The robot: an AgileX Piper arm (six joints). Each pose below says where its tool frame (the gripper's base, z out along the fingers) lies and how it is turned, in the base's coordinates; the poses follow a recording.
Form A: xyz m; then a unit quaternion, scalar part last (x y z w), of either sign.
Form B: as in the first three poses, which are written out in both.
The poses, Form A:
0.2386 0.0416 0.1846 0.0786 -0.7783 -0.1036 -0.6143
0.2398 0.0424 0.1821 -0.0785 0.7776 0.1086 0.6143
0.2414 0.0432 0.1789 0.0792 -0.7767 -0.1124 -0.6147
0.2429 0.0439 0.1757 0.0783 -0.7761 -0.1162 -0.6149
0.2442 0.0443 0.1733 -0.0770 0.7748 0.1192 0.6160
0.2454 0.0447 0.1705 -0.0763 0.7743 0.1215 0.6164
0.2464 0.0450 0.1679 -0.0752 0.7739 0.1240 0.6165
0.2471 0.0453 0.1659 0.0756 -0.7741 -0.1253 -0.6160
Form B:
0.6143 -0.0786 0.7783 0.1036 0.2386 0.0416 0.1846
0.6143 -0.0785 0.7776 0.1086 0.2398 0.0424 0.1821
0.6147 -0.0792 0.7767 0.1124 0.2414 0.0432 0.1789
0.6149 -0.0783 0.7761 0.1162 0.2429 0.0439 0.1757
0.6160 -0.0770 0.7748 0.1192 0.2442 0.0443 0.1733
0.6164 -0.0763 0.7743 0.1215 0.2454 0.0447 0.1705
0.6165 -0.0752 0.7739 0.1240 0.2464 0.0450 0.1679
0.6160 -0.0756 0.7741 0.1253 0.2471 0.0453 0.1659

